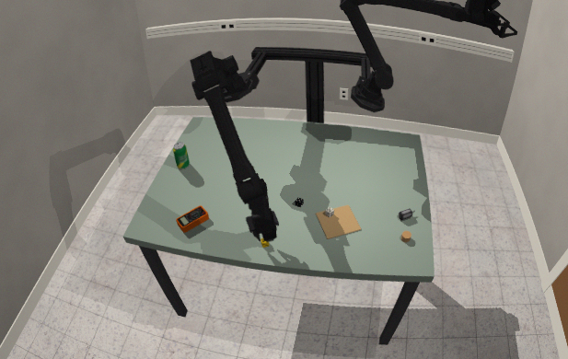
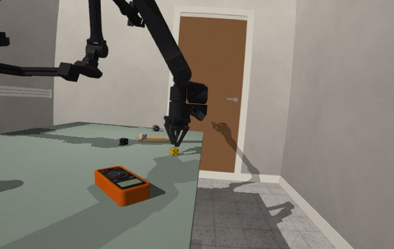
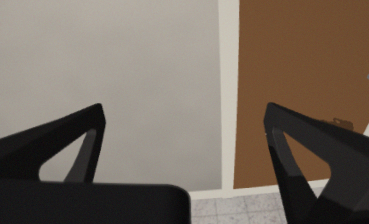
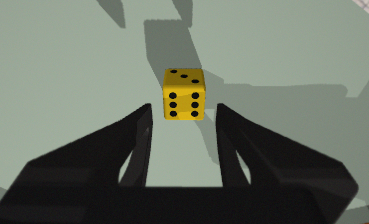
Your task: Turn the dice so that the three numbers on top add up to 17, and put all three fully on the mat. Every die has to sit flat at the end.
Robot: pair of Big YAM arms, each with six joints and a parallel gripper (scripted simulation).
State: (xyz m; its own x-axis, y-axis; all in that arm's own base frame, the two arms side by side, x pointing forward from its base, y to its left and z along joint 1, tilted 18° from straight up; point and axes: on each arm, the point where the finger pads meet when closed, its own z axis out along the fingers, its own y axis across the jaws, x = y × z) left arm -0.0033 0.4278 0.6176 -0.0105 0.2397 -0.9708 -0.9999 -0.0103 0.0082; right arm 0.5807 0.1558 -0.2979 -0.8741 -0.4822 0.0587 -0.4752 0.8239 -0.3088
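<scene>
My right hand is 3 cm above the yellow die. Round my right hand: black die (23 cm behind, 9 cm to the left, 3 cm below); tan mat (25 cm to the left, 15 cm behind, 4 cm below); white die (22 cm to the left, 18 cm behind, 3 cm below).
</scene>
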